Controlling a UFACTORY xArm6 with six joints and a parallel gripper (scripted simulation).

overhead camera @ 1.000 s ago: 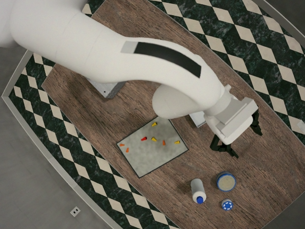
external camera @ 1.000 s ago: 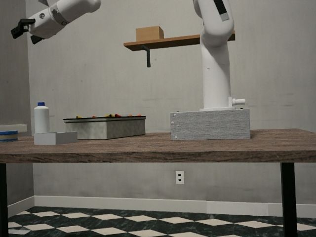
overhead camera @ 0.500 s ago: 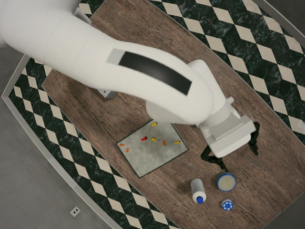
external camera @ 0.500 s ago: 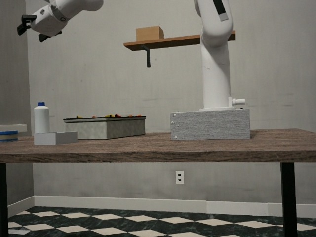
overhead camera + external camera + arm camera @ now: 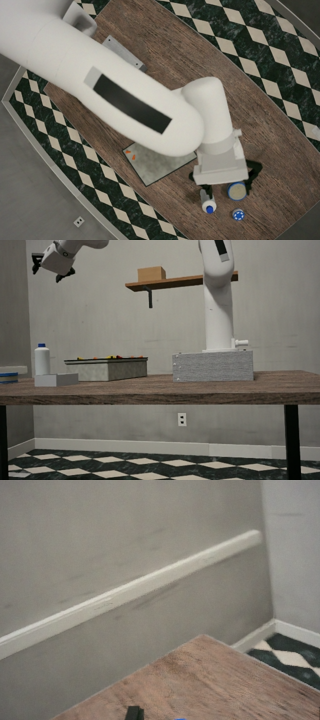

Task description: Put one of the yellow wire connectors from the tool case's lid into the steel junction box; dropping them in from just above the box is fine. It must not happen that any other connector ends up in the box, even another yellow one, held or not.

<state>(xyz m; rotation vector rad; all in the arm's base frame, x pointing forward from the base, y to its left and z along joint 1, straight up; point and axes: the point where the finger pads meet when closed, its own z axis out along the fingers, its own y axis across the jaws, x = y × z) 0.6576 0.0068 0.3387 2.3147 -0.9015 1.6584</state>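
The tool case is 37 cm below my hand, 18 cm behind it and 16 cm to the right of it. Also, from my hand: red connector (34 cm below, 23 cm behind, 15 cm to the right); yellow wire connector (34 cm below, 24 cm behind, 6 cm to the right).
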